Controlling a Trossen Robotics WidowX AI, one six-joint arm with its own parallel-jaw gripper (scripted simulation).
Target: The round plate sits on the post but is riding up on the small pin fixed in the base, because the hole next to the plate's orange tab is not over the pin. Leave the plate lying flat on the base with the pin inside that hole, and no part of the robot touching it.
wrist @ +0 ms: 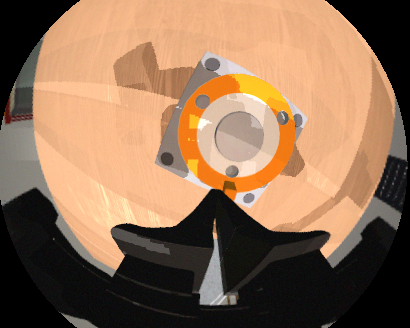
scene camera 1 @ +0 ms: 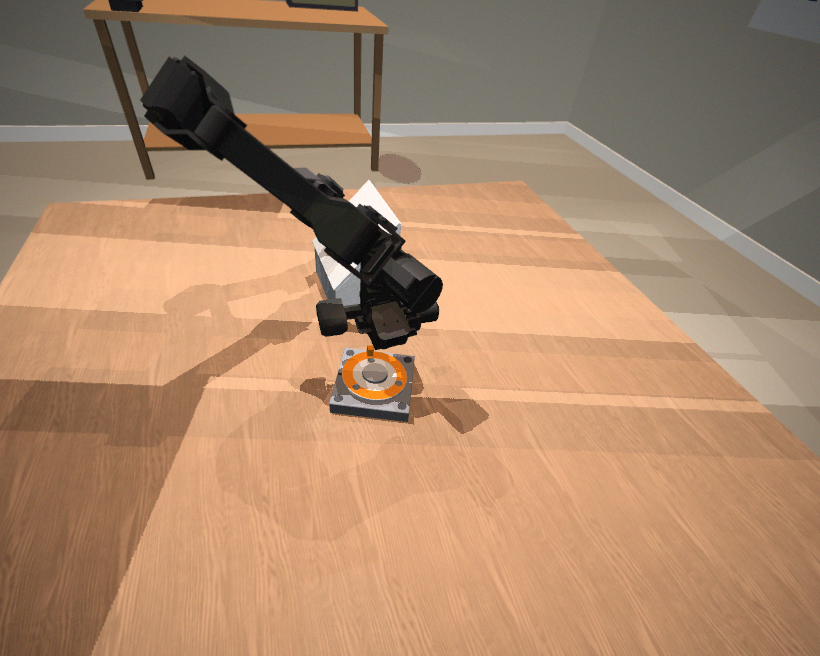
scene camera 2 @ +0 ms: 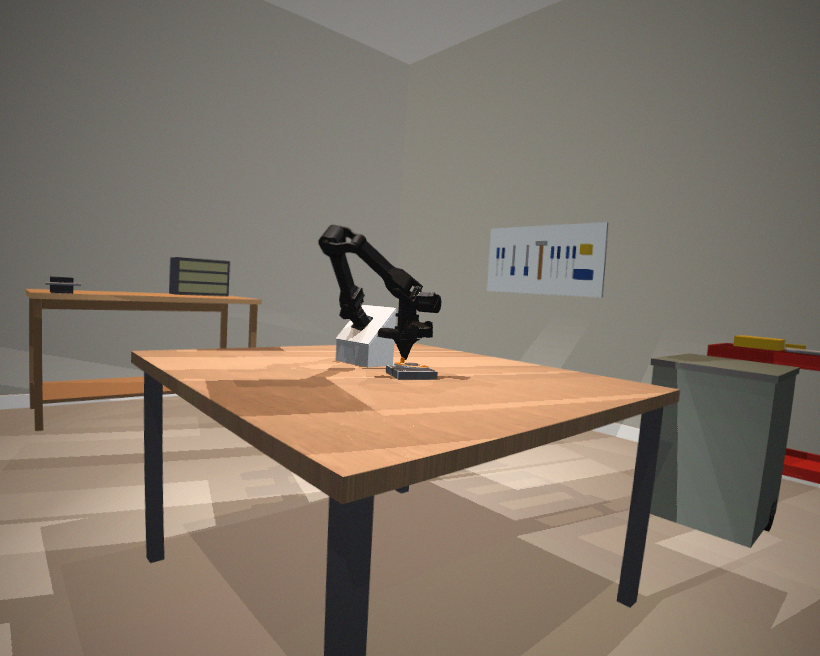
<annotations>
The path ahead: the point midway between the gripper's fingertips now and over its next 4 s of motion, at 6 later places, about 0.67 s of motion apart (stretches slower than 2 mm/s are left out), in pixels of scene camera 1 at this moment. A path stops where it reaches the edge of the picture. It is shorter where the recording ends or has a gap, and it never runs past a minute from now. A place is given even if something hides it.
My gripper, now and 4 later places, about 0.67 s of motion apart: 376, 348; 364, 349; 351, 354; 346, 356; 347, 344
</annotations>
